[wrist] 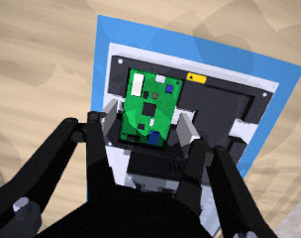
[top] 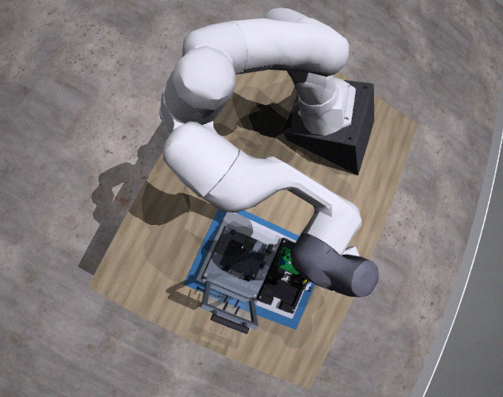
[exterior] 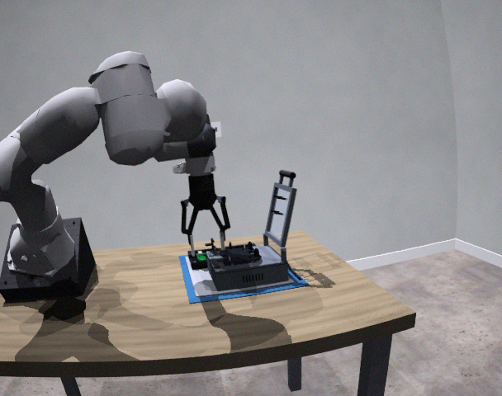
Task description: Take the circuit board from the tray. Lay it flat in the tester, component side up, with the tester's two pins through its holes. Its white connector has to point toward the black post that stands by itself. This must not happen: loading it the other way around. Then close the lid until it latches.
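The green circuit board is 40 mm below my hand. The rest, counted from my hand: tester lid 190 mm ahead, 170 mm to the right, 130 mm above; then tester 130 mm to the right, 90 mm ahead, 60 mm above.
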